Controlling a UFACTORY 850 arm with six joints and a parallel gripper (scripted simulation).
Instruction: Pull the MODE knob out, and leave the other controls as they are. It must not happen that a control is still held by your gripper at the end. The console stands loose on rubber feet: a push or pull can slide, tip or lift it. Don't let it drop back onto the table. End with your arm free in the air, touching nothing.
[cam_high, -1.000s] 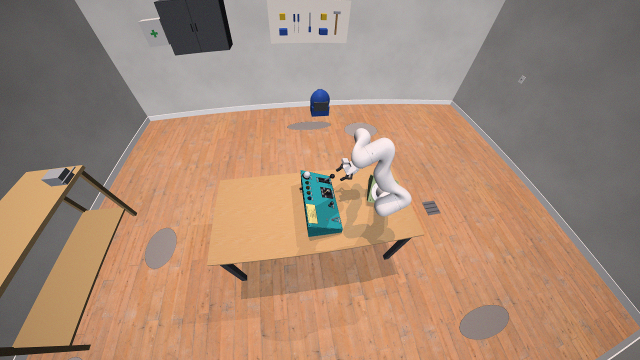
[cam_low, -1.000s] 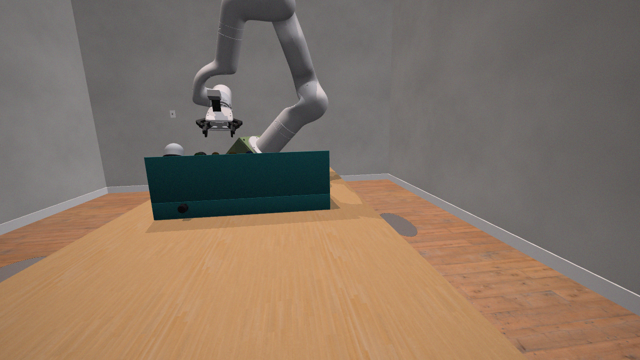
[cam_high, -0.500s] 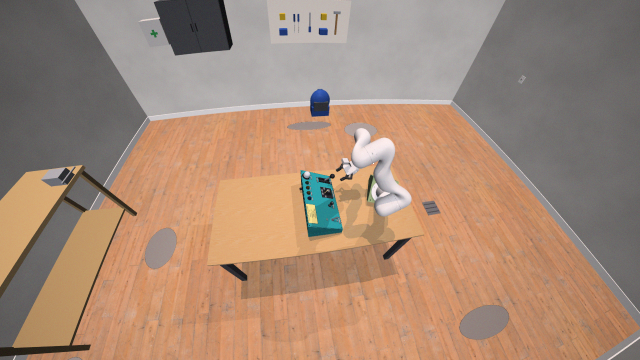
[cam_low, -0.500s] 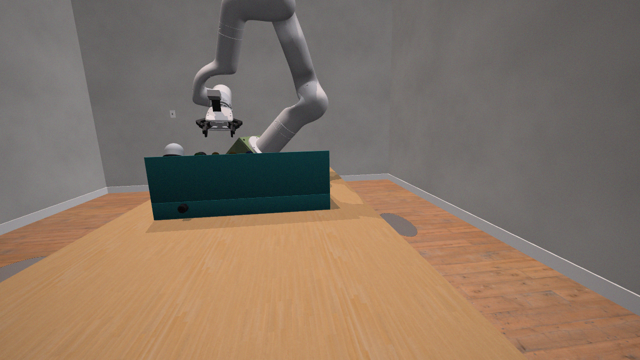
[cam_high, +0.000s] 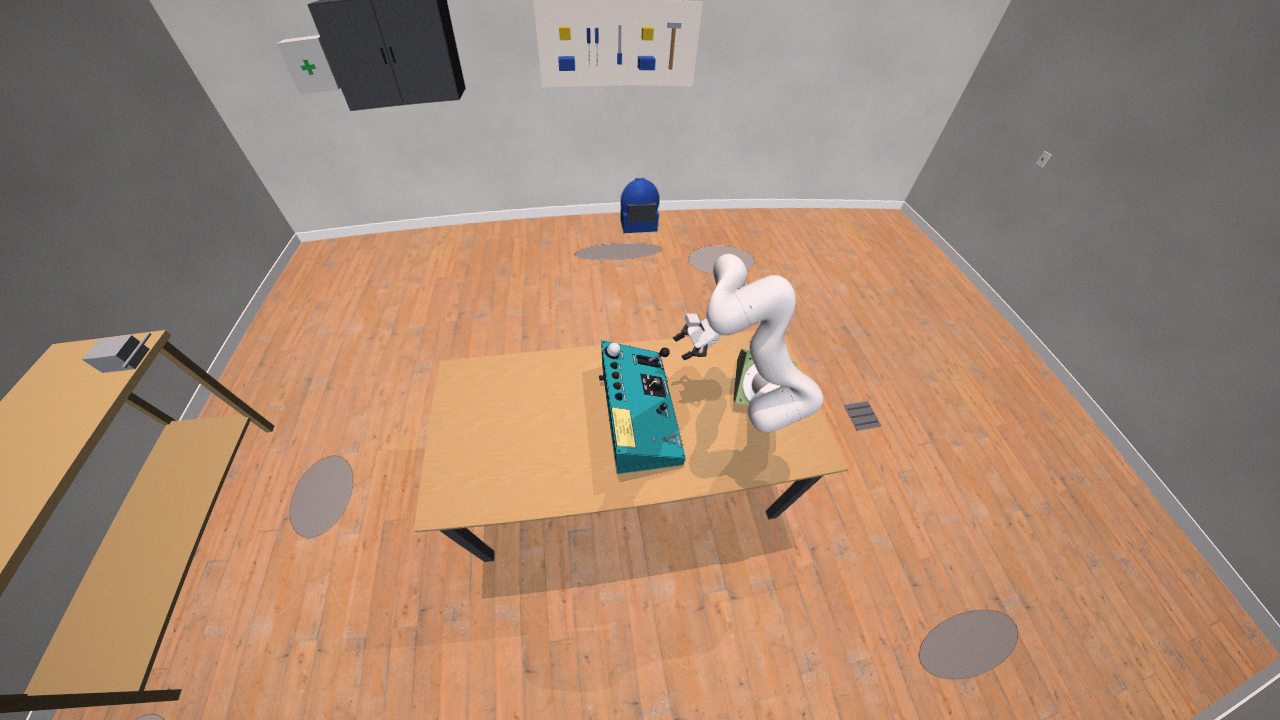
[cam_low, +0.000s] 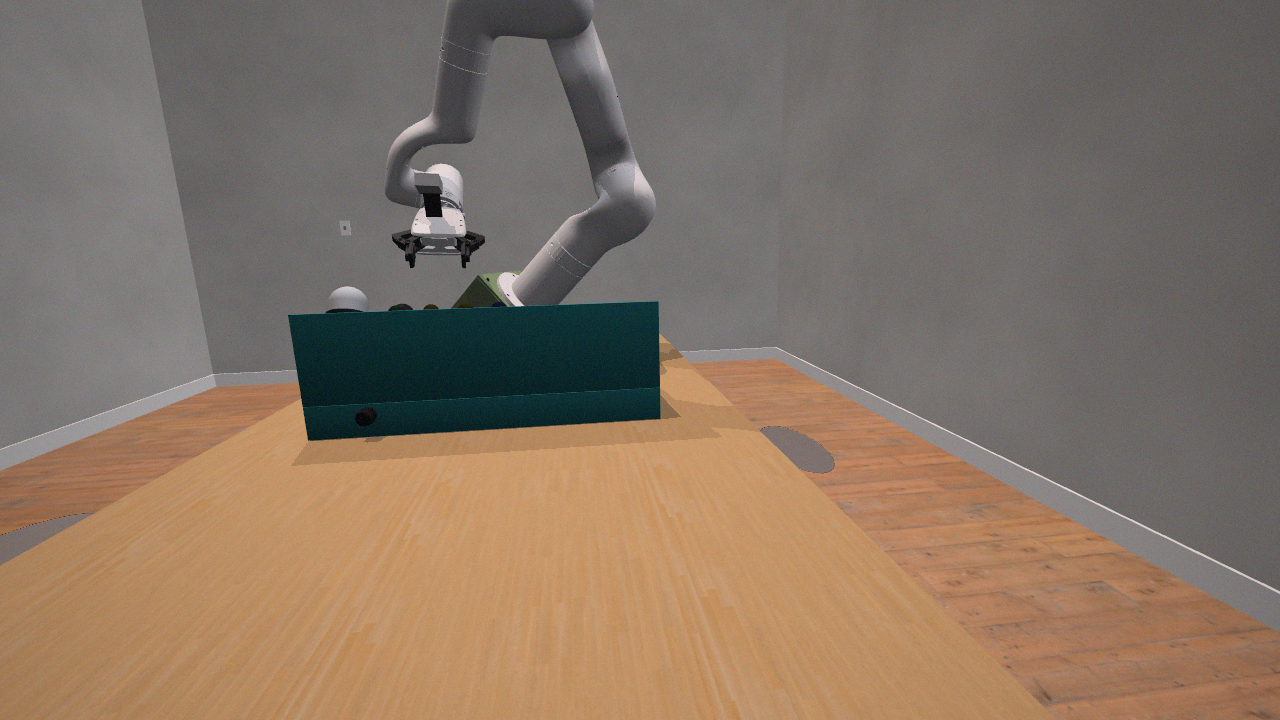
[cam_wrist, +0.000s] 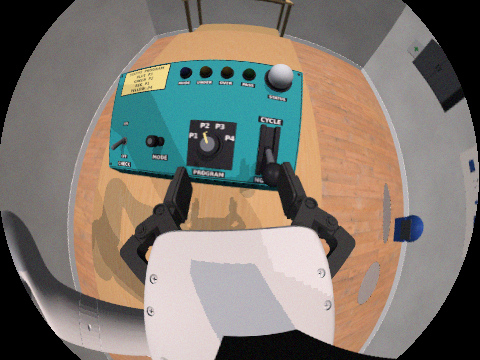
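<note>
The black mode knob is 18 cm to the left of my hand, 13 cm below it and 9 cm ahead of it. The rest, counted from my hand: program rotary selector: 13 cm below, 11 cm ahead, 7 cm to the left; black-balled slide lever: 12 cm below, 7 cm ahead, 6 cm to the right; teal console: 15 cm below, 13 cm ahead, 12 cm to the left.
</note>
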